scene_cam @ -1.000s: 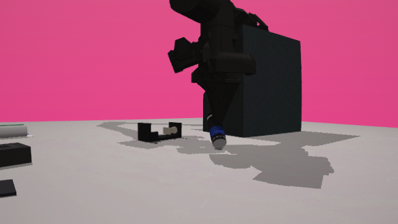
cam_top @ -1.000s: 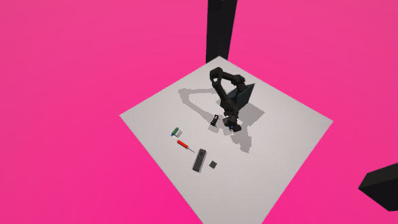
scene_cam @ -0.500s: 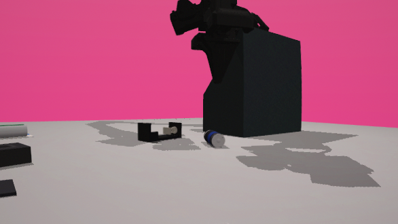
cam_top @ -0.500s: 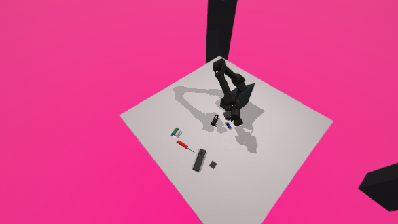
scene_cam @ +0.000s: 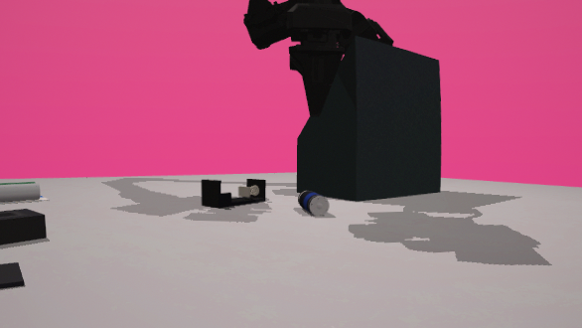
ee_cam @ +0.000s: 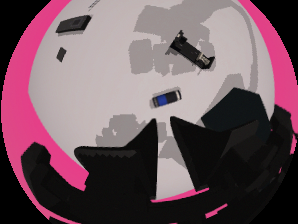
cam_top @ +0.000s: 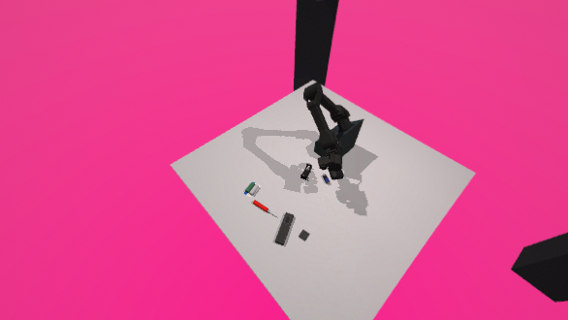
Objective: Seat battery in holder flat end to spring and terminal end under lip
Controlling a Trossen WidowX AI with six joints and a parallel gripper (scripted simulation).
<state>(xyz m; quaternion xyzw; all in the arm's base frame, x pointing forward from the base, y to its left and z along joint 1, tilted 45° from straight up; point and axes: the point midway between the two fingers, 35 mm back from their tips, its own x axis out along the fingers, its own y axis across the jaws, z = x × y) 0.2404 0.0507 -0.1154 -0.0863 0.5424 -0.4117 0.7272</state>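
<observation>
Now: gripper tip 100 mm above the battery, 20 mm to the left of it and 10 mm past it. The rest, counted from my gripper tip: long dark box 360 mm ahead, 100 mm below, 50 mm to the left; red screwdriver 370 mm ahead, 100 mm below, 90 mm to the right; small dark square 310 mm ahead, 140 mm to the left, 110 mm below.
</observation>
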